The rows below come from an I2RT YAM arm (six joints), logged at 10 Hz.
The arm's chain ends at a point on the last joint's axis. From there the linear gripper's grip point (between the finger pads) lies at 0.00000 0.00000 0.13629 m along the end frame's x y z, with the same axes.
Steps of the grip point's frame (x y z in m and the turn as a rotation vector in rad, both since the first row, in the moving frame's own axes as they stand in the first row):
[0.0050 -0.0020 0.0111 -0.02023 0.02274 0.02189]
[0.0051 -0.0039 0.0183 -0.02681 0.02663 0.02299]
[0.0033 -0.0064 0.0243 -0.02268 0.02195 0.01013]
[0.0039 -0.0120 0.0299 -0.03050 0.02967 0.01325]
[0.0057 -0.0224 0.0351 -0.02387 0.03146 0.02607]
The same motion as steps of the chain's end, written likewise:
[0.0019 -0.0048 0.0112 -0.02023 0.02274 0.02189]
[0.0015 -0.0076 0.0184 -0.02681 0.02663 0.02299]
[0.0003 -0.0095 0.0244 -0.02268 0.02195 0.01013]
[-0.0001 -0.0162 0.0300 -0.03050 0.02967 0.01325]
[0.0015 -0.0257 0.0352 -0.02387 0.03146 0.02607]

